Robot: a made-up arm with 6 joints. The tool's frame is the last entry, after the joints. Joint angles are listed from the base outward. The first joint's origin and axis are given. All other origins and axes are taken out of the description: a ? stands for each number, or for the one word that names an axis. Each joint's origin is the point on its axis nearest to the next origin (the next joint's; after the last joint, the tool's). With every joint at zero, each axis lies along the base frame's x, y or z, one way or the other. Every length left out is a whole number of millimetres.
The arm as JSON. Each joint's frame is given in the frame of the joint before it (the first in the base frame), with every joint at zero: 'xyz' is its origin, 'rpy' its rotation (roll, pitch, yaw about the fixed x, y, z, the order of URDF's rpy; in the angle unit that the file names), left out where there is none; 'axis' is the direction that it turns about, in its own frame. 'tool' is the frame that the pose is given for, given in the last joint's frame.
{
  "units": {
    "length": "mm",
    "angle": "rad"
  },
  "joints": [
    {
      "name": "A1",
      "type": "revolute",
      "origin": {
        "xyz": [
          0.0,
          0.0,
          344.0
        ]
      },
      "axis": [
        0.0,
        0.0,
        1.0
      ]
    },
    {
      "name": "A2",
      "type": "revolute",
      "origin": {
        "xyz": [
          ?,
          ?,
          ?
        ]
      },
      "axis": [
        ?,
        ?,
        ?
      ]
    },
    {
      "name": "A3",
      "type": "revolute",
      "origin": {
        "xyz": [
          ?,
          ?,
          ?
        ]
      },
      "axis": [
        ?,
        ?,
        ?
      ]
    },
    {
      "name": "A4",
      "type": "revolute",
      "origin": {
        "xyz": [
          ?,
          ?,
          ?
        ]
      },
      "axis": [
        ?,
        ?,
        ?
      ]
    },
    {
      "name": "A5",
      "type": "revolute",
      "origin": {
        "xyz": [
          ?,
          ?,
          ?
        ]
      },
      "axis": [
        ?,
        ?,
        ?
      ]
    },
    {
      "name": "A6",
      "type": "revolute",
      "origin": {
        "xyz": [
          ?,
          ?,
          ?
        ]
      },
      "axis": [
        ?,
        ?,
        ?
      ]
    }
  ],
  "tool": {
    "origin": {
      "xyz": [
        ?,
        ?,
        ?
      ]
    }
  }
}
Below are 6 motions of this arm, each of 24 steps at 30 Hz.
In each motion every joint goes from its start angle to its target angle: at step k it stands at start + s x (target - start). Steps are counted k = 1, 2, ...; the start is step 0. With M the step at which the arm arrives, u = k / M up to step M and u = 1 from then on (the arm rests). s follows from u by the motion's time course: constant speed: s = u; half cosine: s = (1 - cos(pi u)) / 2; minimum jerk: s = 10 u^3 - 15 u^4 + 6 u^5.
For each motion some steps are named. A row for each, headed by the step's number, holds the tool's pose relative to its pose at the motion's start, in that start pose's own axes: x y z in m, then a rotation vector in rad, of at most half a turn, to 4 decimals.
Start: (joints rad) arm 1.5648 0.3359 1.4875 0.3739 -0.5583 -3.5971
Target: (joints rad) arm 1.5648 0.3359 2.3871 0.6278 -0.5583 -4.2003
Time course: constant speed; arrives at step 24
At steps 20, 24:
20: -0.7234 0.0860 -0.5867 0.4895 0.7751 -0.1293
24: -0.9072 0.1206 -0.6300 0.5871 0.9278 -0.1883

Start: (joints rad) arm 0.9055 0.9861 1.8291 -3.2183 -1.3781 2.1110
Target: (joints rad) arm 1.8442 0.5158 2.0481 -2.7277 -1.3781 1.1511
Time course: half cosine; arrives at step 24
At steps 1, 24:
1: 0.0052 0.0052 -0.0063 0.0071 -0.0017 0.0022
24: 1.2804 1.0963 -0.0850 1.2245 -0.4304 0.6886

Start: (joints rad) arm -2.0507 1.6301 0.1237 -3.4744 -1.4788 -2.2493
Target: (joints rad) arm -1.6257 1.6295 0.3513 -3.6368 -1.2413 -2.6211
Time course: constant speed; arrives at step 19
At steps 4, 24:
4: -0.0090 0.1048 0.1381 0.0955 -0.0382 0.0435
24: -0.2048 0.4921 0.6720 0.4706 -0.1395 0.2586

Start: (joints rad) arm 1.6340 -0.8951 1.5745 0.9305 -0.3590 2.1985
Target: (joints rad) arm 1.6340 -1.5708 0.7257 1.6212 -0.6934 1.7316
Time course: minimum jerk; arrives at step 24
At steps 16, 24:
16: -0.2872 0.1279 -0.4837 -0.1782 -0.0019 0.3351
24: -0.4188 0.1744 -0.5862 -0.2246 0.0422 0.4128

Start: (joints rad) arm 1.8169 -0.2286 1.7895 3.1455 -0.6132 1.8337
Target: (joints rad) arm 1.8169 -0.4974 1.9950 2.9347 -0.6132 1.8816
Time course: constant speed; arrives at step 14
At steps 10, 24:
10: 0.2808 0.5778 0.1768 0.1020 -0.1569 0.3067
24: 0.3422 0.8227 0.2510 0.1499 -0.2100 0.4306

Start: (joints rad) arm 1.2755 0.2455 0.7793 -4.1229 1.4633 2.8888
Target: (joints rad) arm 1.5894 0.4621 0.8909 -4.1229 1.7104 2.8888
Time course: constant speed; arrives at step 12
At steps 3, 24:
3: 0.1411 0.0081 0.0038 -0.0130 0.1388 0.0056
24: 0.5797 0.0568 -0.0734 -0.0711 0.5552 0.0069

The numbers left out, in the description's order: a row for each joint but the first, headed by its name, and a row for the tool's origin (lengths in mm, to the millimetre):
A2: xyz 176.0 0.0 0.0, axis 0.0 1.0 0.0
A3: xyz 0.0 0.0 1326.0, axis 0.0 -1.0 0.0
A4: xyz 1087.0 0.0 115.0, axis -1.0 0.0 0.0
A5: xyz 0.0 0.0 0.0, axis 0.0 -1.0 0.0
A6: xyz 208.0 0.0 0.0, axis -1.0 0.0 0.0
tool: xyz 0.0 0.0 0.0

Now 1 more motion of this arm.
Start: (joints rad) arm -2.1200 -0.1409 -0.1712 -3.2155 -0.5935 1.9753
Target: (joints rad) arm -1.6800 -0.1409 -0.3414 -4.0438 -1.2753 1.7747
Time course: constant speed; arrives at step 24
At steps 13, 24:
13: -0.0943 0.0333 -0.2109 0.5549 -0.2182 0.1381
24: -0.2315 0.0384 -0.3611 0.9013 -0.4957 0.1430

